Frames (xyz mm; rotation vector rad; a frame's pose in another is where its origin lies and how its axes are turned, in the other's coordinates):
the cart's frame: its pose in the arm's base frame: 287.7 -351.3 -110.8 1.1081 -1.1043 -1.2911
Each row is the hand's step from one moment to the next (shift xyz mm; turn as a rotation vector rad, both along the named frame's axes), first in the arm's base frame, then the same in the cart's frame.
Working: the arm's base frame: its pose in the cart's frame: -349.4 63.7 303.9 -1.1081 1.1043 1.2911

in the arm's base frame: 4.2 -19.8 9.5 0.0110 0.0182 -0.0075
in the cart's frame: 19.6 10.3 -3.0 -0.0182 -0.0061 -0.0118
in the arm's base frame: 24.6 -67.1 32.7 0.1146 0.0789 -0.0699
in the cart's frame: 66.4 36.8 -20.3 -0.0793 -0.0540 -0.1226
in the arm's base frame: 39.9 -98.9 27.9 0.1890 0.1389 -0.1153
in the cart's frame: 98.1 34.7 -36.5 -0.1396 -0.0892 -0.2022
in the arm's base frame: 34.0 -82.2 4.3 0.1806 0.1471 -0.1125
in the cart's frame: 81.7 10.3 -33.8 -0.1477 -0.0878 -0.1934
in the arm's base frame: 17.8 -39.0 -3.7 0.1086 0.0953 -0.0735
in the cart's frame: 38.8 -0.6 -18.5 -0.0956 -0.0587 -0.1170
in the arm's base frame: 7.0 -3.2 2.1 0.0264 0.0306 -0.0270
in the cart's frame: 3.1 3.1 -6.7 -0.0305 -0.0234 -0.0297
